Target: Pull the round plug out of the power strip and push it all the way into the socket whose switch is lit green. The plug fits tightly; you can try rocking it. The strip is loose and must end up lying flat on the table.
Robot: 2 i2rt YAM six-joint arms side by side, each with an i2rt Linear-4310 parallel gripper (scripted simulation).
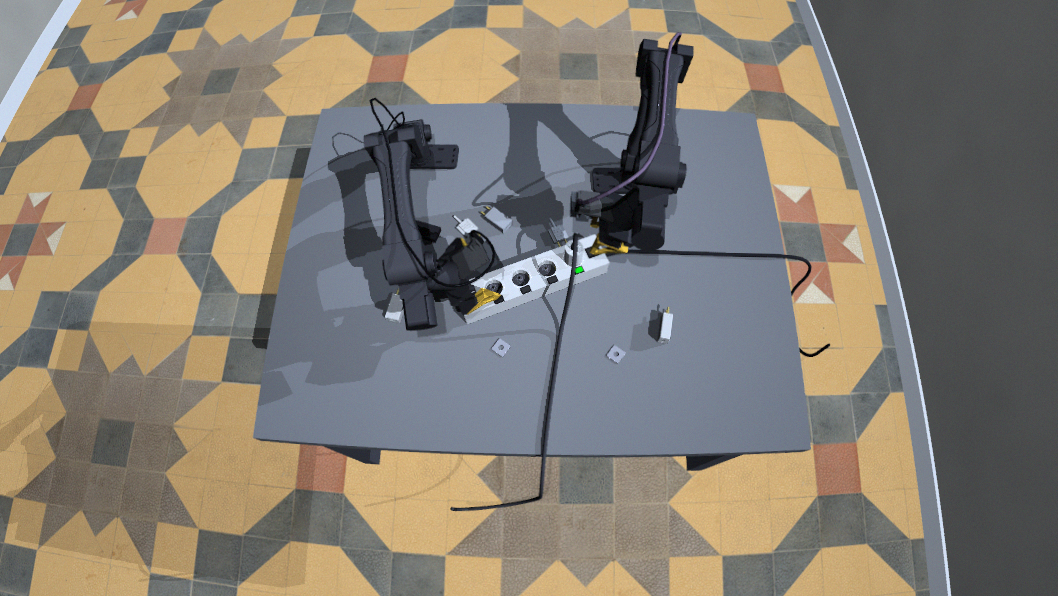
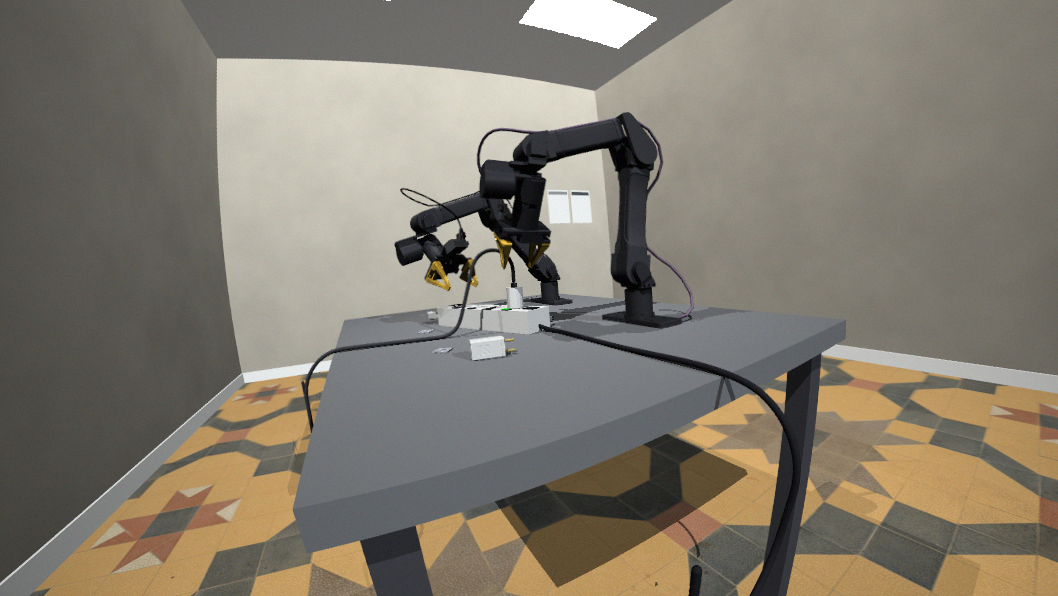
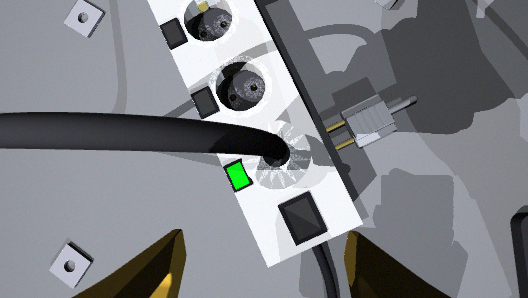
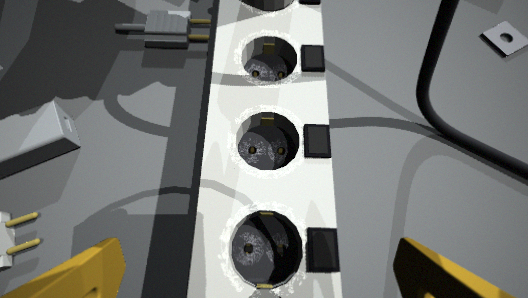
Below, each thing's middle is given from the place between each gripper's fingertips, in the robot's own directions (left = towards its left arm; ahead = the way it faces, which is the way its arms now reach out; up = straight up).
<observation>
Right now my left hand is 4 cm to the left of the round plug (image 3: 266, 172) and 8 cm above it. The rest, counted from my left hand: grey plug (image 3: 369, 120): 8 cm behind, 8 cm to the right, 14 cm below.
Now: the round plug 170 mm to the left of my right hand (image 2: 463, 287), 90 mm behind it and 40 mm below it. Also, from my right hand: grey plug (170 mm behind, 120 mm to the left, 100 mm below).
</observation>
